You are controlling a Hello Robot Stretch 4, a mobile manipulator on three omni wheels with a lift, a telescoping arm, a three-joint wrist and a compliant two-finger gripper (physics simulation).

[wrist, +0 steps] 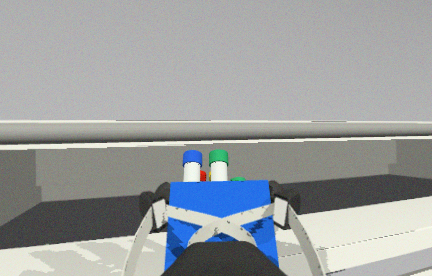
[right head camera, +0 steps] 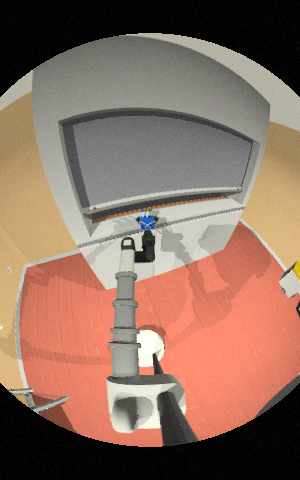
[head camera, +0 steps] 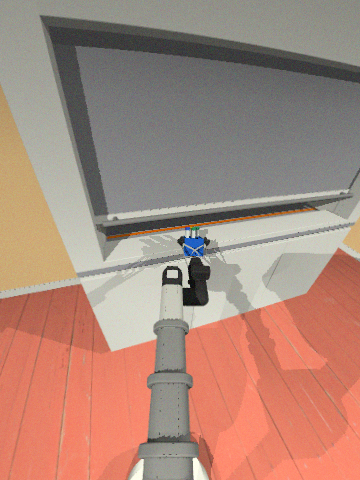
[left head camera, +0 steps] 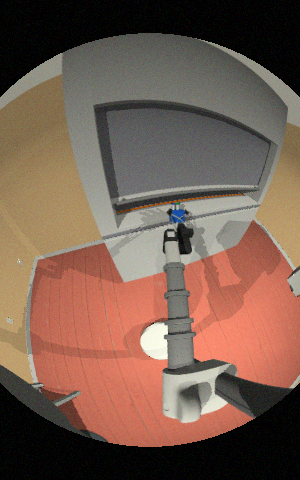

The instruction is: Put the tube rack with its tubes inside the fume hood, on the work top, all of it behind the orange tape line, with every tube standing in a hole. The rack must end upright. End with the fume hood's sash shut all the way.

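Frame: origin at the robot's base, x right, y ahead, z up, level; millimetres.
Seen in the pictures: gripper, between the fingertips: (wrist: 219, 197) (right head camera: 146, 216) (head camera: 193, 238) (left head camera: 176, 209); robot's base, origin of its link: (right head camera: 143, 346) (left head camera: 160, 339).
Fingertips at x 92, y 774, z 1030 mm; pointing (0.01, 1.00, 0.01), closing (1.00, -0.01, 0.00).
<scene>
Offsets run from my fingertips to a thing's top centre. "spot": to the spot under its first point. Level surfaces: height alone.
The blue tube rack @[dx +0, dy +5, dz +21 mm] (head camera: 194, 247) (left head camera: 177, 216) (right head camera: 147, 223) (wrist: 220, 192) is between the fingers of my gripper (head camera: 194, 242) (left head camera: 178, 213) (right head camera: 147, 219) (wrist: 219, 197), shut on it. It is at the hood opening, over the front of the work top @[dz -98 mm] (head camera: 125, 250); its body appears in front of the orange tape line (head camera: 150, 232) (left head camera: 150, 208). I cannot tell whether its base touches. Tubes with a blue cap @[dx -28, dy -3, dz +46 mm] (wrist: 192, 157) and a green cap @[dx +0, dy +24, dz +46 mm] (wrist: 218, 156) stand up; red, yellow and green caps behind show partly. The sash (head camera: 225, 125) (right head camera: 160, 160) is partly open, its lower edge low above the work top.
The sash's lower bar @[spot: dx -138, dy +51, dz +68 mm] (wrist: 100, 133) crosses beyond and above the tubes in the wrist view. The hood's side wall (head camera: 75, 125) bounds the opening at the left. My telescoping arm (head camera: 171, 350) reaches in from the front. A white box (right head camera: 290, 285) is at the far right.
</scene>
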